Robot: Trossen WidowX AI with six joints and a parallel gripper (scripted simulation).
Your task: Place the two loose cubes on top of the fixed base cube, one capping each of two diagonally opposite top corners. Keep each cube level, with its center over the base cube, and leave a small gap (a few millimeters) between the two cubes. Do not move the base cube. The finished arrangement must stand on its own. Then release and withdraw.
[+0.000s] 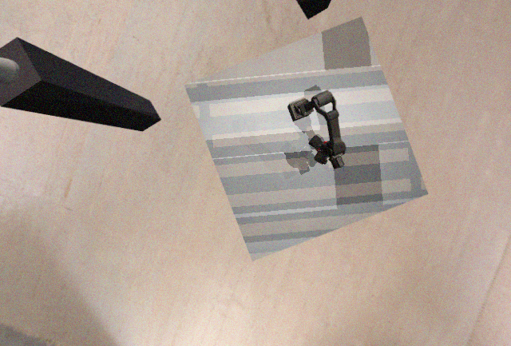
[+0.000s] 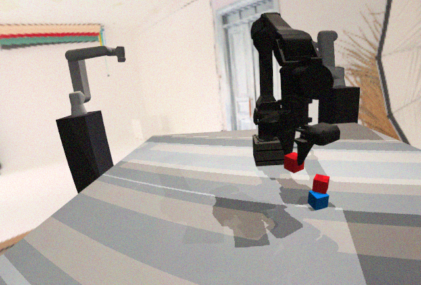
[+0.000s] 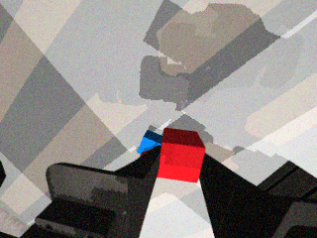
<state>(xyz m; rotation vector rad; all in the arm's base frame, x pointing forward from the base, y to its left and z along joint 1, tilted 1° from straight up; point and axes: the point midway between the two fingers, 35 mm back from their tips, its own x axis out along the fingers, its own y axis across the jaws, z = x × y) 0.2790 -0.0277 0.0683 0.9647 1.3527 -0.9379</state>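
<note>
The blue base cube is 100 mm below my gripper tip, 60 mm to the left of it and 20 mm ahead of it.
</note>
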